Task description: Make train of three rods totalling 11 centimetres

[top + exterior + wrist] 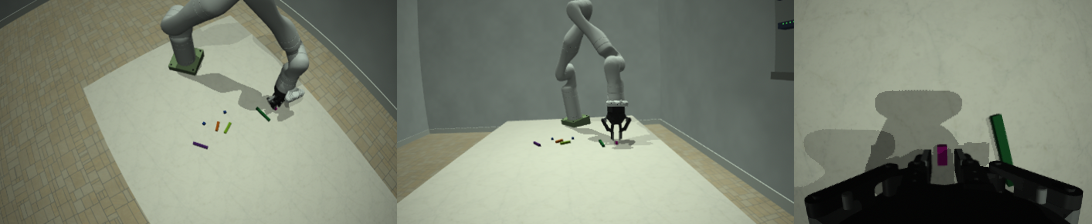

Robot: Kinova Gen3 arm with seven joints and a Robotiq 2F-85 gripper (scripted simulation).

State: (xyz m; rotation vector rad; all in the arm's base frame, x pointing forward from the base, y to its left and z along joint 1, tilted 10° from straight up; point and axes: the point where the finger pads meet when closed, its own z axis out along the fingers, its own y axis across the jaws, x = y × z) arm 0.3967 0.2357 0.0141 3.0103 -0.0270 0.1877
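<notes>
Now: hand 3 cm above the magenta rod. Round my hand: lime rod (2 cm behind, 23 cm to the right, 3 cm below); then green rod (7 cm to the right, 3 cm below); then orange rod (4 cm behind, 26 cm to the right, 3 cm below).
</notes>
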